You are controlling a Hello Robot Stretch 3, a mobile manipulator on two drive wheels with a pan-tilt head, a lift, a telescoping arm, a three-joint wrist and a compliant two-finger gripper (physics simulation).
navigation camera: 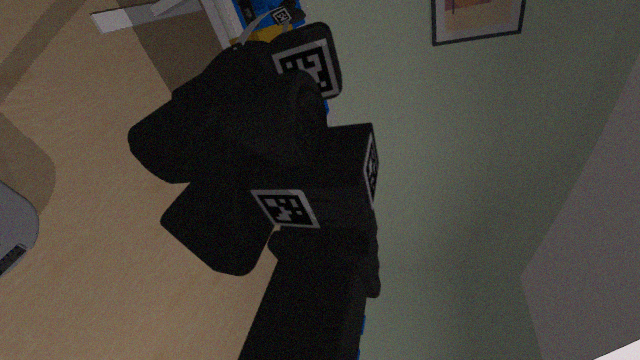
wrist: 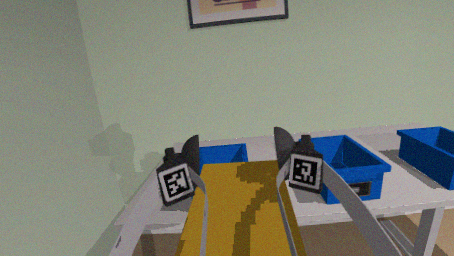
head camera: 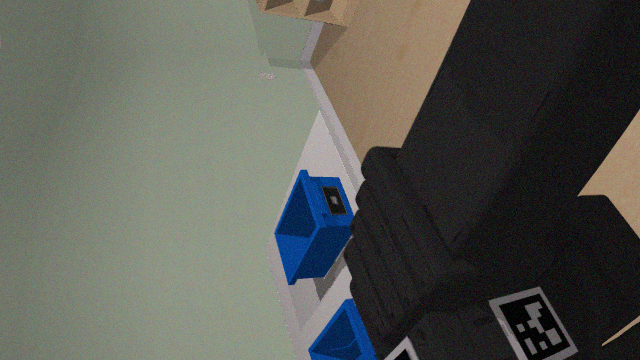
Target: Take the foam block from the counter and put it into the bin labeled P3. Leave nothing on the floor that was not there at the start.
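The yellow foam block is held between the two fingers of my gripper, which is shut on it. In the wrist view the block points away from the camera, and one blue bin shows behind its far end. A second blue bin stands to the right, and a third bin at the far right. In the head camera a blue bin has a dark label too blurred to read; part of another bin shows below. Which bin is P3, I cannot tell. The fingers do not show in the head camera.
The bins stand on a white table along the green wall. A table leg stands beneath. A framed picture hangs on the wall. A wooden shelf unit is at the top of the head view.
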